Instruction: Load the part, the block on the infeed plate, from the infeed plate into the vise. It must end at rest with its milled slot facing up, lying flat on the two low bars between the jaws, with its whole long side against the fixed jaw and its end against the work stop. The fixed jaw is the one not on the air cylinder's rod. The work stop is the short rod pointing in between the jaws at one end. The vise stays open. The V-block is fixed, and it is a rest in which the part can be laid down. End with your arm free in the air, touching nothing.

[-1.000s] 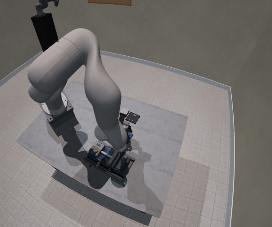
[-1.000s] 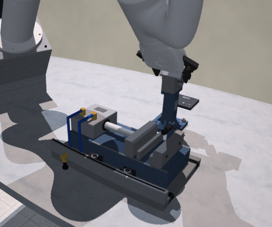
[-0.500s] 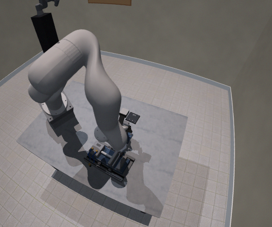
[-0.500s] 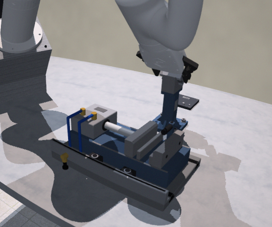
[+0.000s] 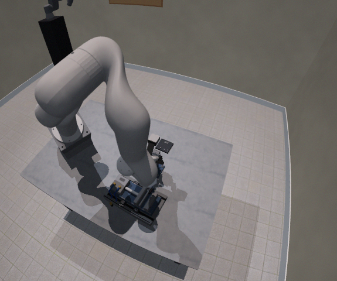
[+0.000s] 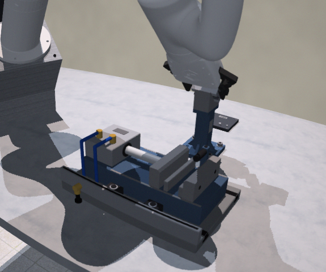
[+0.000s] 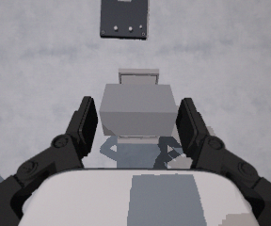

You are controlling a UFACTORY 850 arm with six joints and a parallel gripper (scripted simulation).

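Right now my hand is 1 cm above the part. Round my hand: black work stop (17 cm to the right, 7 cm below, 5 cm ahead); cylinder rod (20 cm to the right, 9 cm below, 4 cm behind); blue post (11 cm below, 1 cm to the left).
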